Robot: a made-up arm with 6 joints.
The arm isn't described. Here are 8 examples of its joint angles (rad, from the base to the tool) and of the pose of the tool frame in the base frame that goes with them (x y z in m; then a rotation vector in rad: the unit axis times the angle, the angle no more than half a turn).
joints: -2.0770 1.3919 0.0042 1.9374 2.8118 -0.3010
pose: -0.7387 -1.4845 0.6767 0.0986 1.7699 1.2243
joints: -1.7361 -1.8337 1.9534 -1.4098 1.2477 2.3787
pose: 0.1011 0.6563 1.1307 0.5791 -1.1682 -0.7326
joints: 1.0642 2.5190 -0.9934 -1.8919 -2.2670 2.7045
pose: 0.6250 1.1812 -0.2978 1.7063 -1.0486 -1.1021
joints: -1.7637 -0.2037 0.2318 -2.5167 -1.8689 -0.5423
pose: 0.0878 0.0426 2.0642 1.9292 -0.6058 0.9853
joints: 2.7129 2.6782 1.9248 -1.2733 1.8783 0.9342
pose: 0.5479 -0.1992 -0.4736 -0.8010 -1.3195 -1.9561
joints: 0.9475 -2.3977 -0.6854 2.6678 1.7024 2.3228
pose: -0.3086 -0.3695 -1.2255 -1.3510 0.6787 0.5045
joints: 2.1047 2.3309 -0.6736 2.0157 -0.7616 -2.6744
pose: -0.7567 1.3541 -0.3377 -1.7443 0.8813 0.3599
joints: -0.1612 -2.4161 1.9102 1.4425 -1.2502 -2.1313
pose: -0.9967 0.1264 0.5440 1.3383 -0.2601 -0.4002
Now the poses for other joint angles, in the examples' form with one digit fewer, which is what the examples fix.
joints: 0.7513 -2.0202 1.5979 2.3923 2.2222 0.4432
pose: -0.891 -0.789 0.758 -2.832 0.439 0.961
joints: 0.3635 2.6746 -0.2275 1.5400 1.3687 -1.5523
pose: 0.912 0.462 -1.119 -1.008 1.973 1.816
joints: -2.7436 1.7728 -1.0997 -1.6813 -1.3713 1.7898
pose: -1.224 -0.643 0.848 0.594 1.621 -1.617
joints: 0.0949 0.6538 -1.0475 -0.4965 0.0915 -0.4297
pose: 0.183 0.055 1.911 0.196 -0.259 -0.816
